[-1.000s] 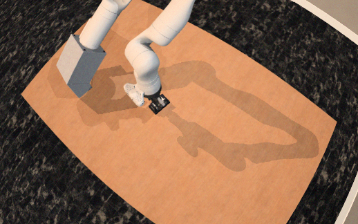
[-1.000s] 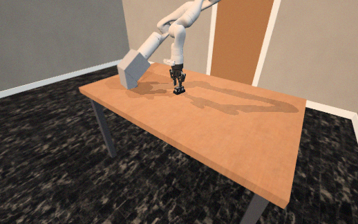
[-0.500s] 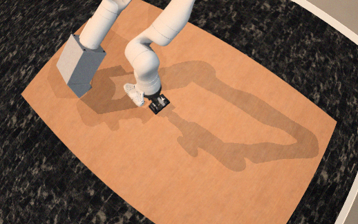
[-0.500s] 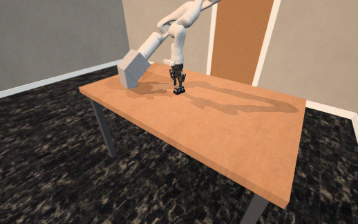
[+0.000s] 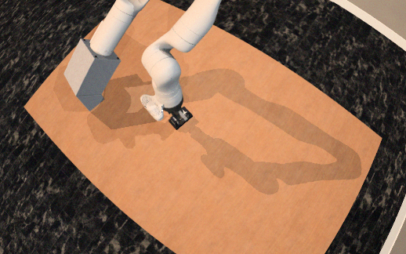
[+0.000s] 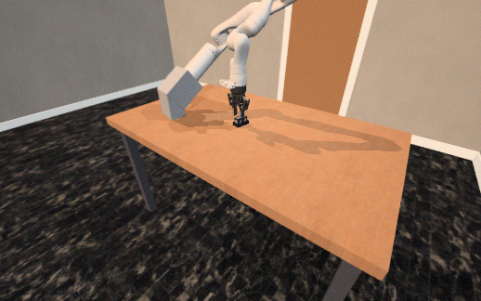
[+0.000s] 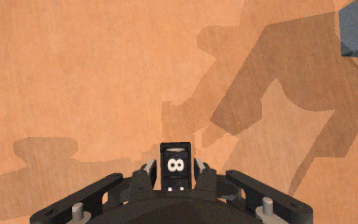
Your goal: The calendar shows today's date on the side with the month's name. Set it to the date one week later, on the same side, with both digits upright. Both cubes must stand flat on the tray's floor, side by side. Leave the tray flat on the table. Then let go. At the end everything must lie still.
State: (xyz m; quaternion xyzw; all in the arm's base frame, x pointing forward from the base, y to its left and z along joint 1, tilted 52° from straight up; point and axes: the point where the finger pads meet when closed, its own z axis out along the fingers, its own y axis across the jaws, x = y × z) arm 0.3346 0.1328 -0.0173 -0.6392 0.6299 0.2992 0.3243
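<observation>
The black calendar tray lies 60 mm below my hand and 20 mm to the left of it.
</observation>
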